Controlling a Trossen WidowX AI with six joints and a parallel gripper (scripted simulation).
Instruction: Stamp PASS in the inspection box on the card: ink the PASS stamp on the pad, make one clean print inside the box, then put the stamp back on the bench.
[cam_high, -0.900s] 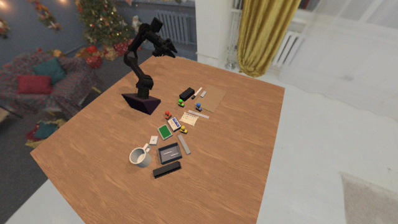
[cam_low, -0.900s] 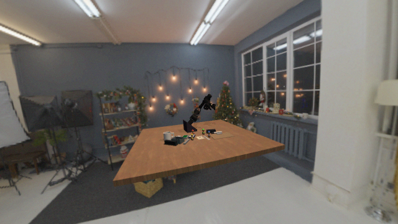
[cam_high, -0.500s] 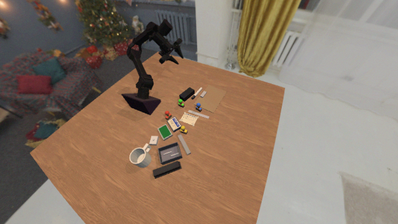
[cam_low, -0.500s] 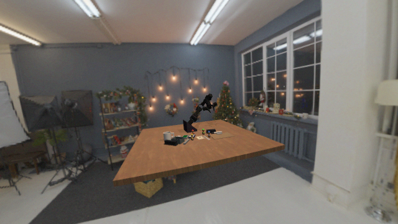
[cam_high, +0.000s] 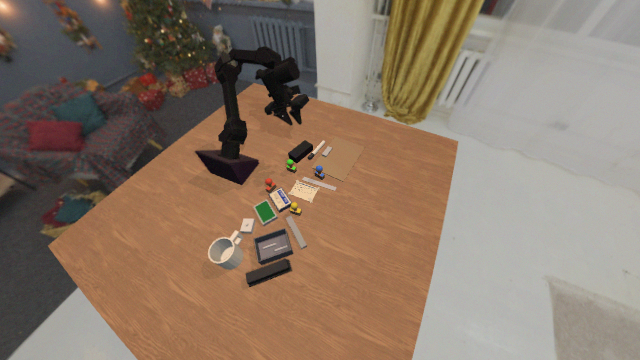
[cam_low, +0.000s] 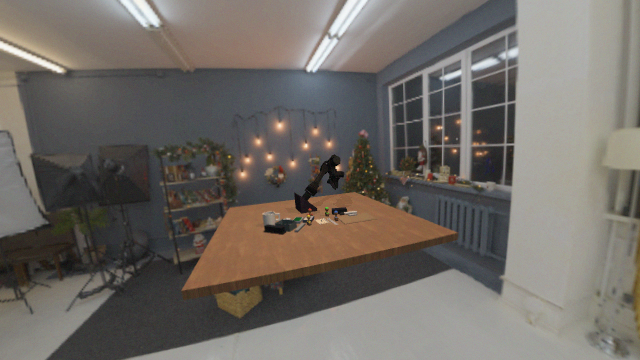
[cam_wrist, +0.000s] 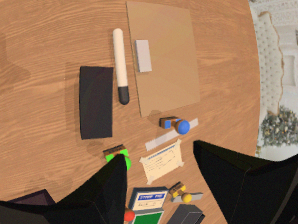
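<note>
Now: gripper tip 17 cm above the green-knobbed PASS stamp, 8 cm to the left of it and 1 cm past it. Also, from my gripper tip: marker (18 cm below, 5 cm ahead, 4 cm to the left); then ruler (19 cm below, 13 cm ahead, 11 cm to the right); then blue-knobbed stamp (17 cm below, 12 cm ahead, 7 cm to the right).
</note>
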